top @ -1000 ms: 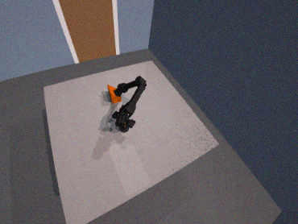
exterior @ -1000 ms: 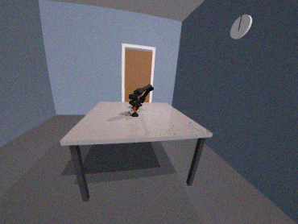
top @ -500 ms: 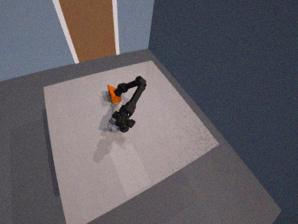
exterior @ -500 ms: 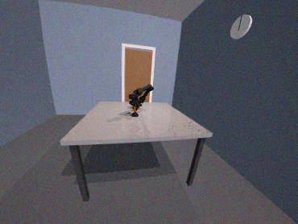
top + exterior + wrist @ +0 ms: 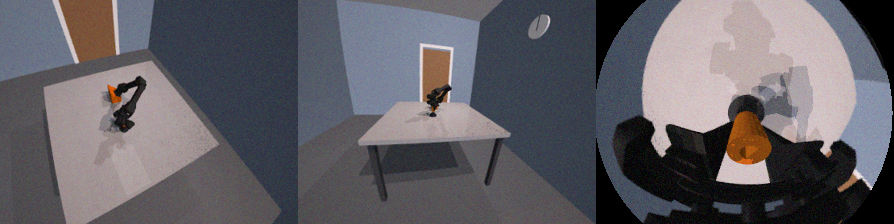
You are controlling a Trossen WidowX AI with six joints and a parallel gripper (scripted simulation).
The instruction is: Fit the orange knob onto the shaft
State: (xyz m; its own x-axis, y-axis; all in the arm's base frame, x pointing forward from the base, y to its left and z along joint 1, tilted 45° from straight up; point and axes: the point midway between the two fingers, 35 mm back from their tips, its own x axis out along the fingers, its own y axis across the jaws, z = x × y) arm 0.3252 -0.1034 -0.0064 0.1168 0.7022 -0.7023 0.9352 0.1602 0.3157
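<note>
Now: gripper tip 20 mm below the orange knob. Round my gripper tip: dark round pedestal: 40 mm below.
</note>
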